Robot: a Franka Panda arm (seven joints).
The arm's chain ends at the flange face. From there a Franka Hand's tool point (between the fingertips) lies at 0.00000 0.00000 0.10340 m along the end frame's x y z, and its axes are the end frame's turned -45 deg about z.
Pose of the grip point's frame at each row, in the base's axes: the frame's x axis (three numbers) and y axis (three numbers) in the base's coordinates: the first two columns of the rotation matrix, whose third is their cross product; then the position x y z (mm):
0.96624, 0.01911, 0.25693, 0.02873, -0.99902, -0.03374, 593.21, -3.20, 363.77
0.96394, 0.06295, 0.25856, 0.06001, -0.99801, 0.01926, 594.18, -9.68, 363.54
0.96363, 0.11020, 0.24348, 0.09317, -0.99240, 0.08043, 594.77, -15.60, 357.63
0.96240, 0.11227, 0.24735, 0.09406, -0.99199, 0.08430, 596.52, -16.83, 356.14
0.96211, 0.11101, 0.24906, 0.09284, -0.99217, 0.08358, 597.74, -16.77, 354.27
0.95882, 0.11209, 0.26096, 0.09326, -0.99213, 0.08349, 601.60, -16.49, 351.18
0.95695, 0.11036, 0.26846, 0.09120, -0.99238, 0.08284, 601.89, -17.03, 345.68
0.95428, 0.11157, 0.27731, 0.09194, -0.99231, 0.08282, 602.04, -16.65, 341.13
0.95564, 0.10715, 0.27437, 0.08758, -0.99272, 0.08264, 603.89, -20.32, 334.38
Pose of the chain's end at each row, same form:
0.70355, -0.69290, 0.15782, -0.66292, -0.71993, -0.20553, 566.74, -7.33, 463.64
0.72404, -0.66119, 0.19645, -0.63918, -0.75021, -0.16921, 567.37, -9.36, 463.40
0.74727, -0.62381, 0.22904, -0.61551, -0.77966, -0.11529, 568.87, -9.93, 457.57
0.74703, -0.62206, 0.23451, -0.61401, -0.78083, -0.11529, 570.17, -10.85, 455.95
0.74596, -0.62307, 0.23521, -0.61467, -0.78007, -0.11701, 571.23, -10.85, 454.04
0.74393, -0.62228, 0.24356, -0.61204, -0.78080, -0.12549, 573.86, -10.73, 450.62
0.74115, -0.62368, 0.24841, -0.61218, -0.77975, -0.13125, 573.40, -11.36, 444.92
0.73979, -0.62278, 0.25465, -0.60977, -0.78056, -0.13753, 572.63, -11.11, 440.10
0.73767, -0.62619, 0.25244, -0.61381, -0.77773, -0.13557, 574.81, -14.64, 433.44

